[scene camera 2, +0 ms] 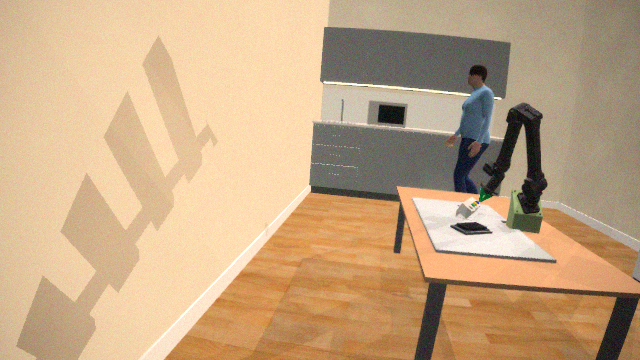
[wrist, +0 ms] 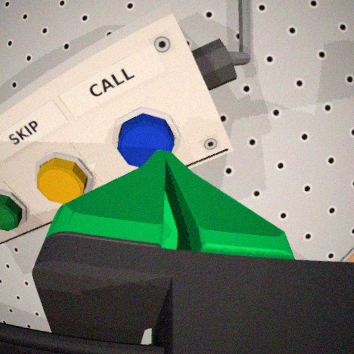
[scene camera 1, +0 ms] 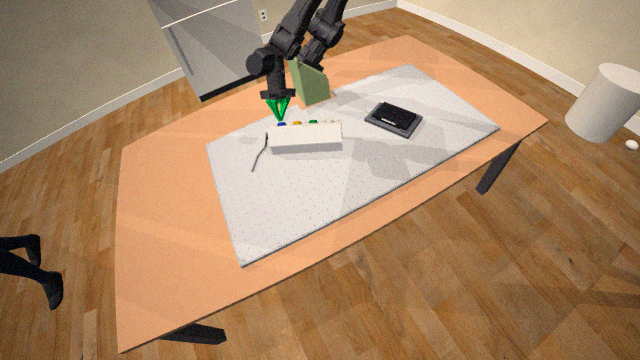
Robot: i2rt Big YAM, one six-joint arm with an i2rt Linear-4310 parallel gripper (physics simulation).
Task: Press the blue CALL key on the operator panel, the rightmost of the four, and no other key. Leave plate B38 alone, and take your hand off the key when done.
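Places are measured from the arm's base along level axes (x ahead, y left, z up), in centimetres.
Pixels of known places: gripper, fingertip midpoint: (scene camera 2: 479, 201) (wrist: 160, 162) (scene camera 1: 280, 121); arm's base at its link origin: (scene camera 2: 527, 203) (scene camera 1: 306, 61).
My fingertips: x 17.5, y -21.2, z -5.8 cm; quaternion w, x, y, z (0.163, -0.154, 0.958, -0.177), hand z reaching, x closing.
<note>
Ahead of a thing's pixels: the offset from my fingertips to its top centre. "spot": to the spot under its first point. Level surfaces: height alone.
The white operator panel @(dx +7.3, dy +4.5, dz +1.5 cm) (scene camera 1: 306, 135) (scene camera 2: 466, 210) (wrist: 105, 107) has its blue CALL key @(dx +1.2, dy -0.4, dz +0.5 cm) (scene camera 1: 281, 123) (wrist: 145, 136) at one end, beside the yellow key @(dx +4.1, dy +3.7, dz +0.5 cm) (scene camera 1: 297, 122) (wrist: 61, 182) and the green key @(dx +7.0, dy +7.8, dz +0.5 cm) (scene camera 1: 313, 121) (wrist: 8, 212). My gripper (scene camera 1: 280, 119) (scene camera 2: 480, 200) (wrist: 160, 162) is shut and empty. In the wrist view its green fingertips overlap the lower edge of the blue key; whether they touch it cannot be told. They are clear of the yellow key's face. A black plate @(dx +16.7, dy +33.0, dz -4.3 cm) (scene camera 1: 396, 116) (scene camera 2: 471, 226) lies on a dark base away from the panel; no label on it is readable.
The panel stands on a perforated white board @(dz -6.9 cm) (scene camera 1: 290, 200) (scene camera 2: 510, 251) on the orange table @(dz -8.2 cm) (scene camera 1: 165, 200) (scene camera 2: 550, 277). A dark connector @(spot: dx +0.3, dy -5.0, dz -1.5 cm) (wrist: 215, 65) with a grey cable @(spot: dx +2.2, dy -11.0, dz -6.4 cm) (scene camera 1: 258, 155) (wrist: 242, 30) leaves the panel's CALL end. The green arm base (scene camera 1: 312, 85) (scene camera 2: 524, 219) is behind. A person (scene camera 2: 475, 117) stands beyond the table.
</note>
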